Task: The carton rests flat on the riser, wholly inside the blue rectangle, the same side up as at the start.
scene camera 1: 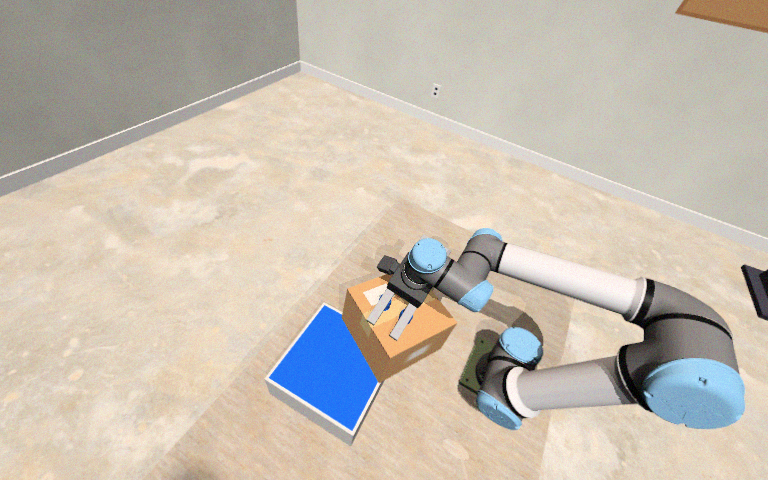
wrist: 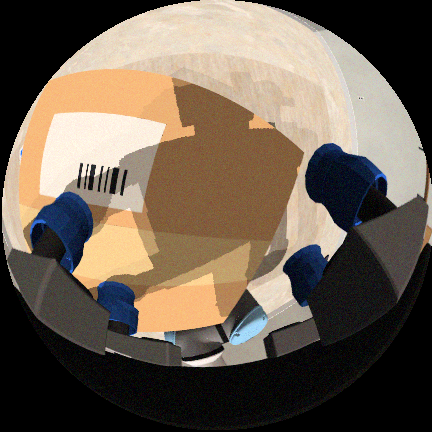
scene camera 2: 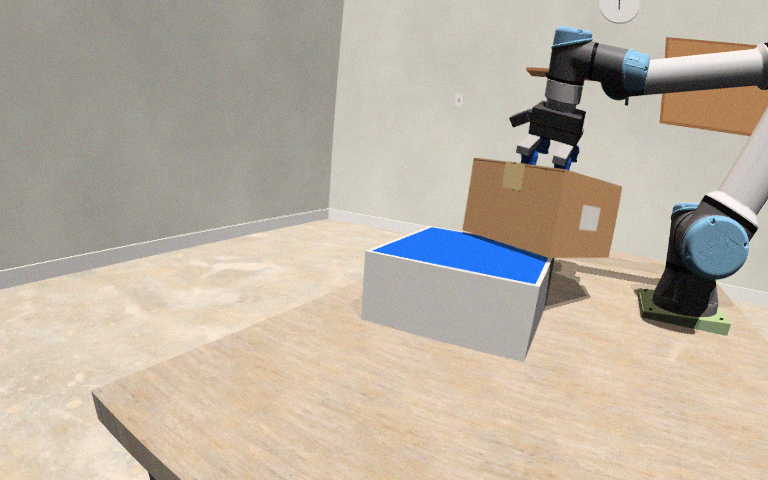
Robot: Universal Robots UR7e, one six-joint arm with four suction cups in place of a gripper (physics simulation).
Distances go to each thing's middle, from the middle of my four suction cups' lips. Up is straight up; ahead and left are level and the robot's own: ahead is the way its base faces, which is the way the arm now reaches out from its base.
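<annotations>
There's a brown cardboard carton (scene camera 2: 556,213) that sits 40 mm to the left of my suction cup and 110 mm below it. And the white riser (scene camera 2: 460,288), that's 100 mm ahead of my suction cup, 210 mm to the left of it and 240 mm below it.
</annotations>
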